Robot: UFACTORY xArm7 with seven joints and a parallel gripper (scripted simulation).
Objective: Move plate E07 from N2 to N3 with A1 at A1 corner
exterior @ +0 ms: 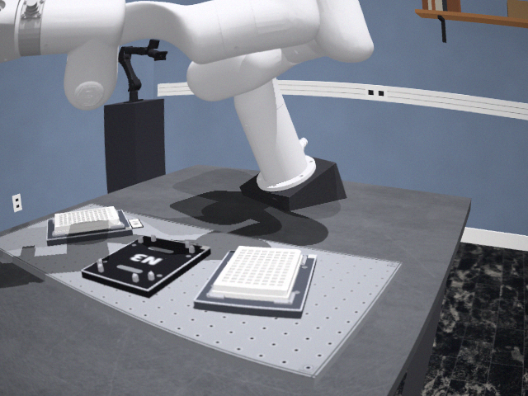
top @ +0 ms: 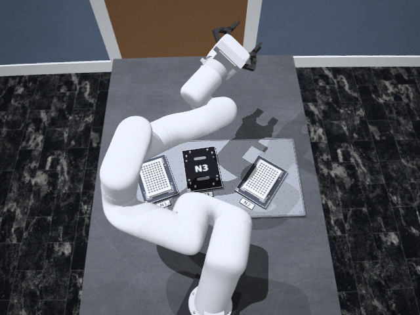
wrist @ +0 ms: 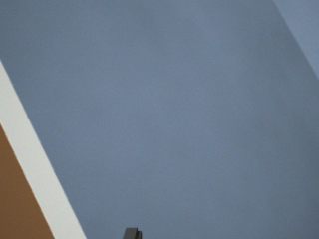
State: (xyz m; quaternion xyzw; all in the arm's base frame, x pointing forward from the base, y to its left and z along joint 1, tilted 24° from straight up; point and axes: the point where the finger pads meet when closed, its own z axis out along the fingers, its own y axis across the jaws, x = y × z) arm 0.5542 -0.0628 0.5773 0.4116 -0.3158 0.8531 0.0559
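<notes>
My gripper is now 34 cm above the plate E07, 33 cm past it and 4 cm to the left of it. Round my hand: nest N3: 35 cm below, 27 cm behind, 17 cm to the left; nest N2: 35 cm below, 33 cm behind, 4 cm to the right; plate E01: 34 cm below, 33 cm to the left, 29 cm behind.
</notes>
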